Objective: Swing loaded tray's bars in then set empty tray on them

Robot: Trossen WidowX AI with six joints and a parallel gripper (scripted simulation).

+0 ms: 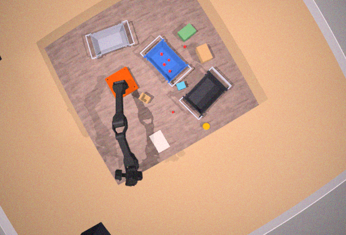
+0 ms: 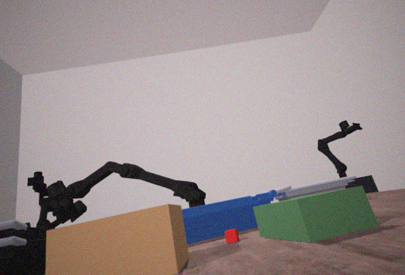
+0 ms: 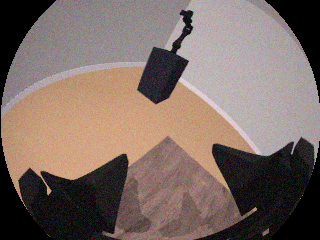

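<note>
The cyan block lies 710 mm ahead of my gripper tip, 350 mm to the left of it and 90 mm below it. From my gripper tip the other things lie so: small box: 440 mm ahead, 430 mm to the left, 100 mm below; yellow disc: 710 mm ahead, 10 mm to the right, 110 mm below; white card: 340 mm ahead, 90 mm to the left, 110 mm below.
</note>
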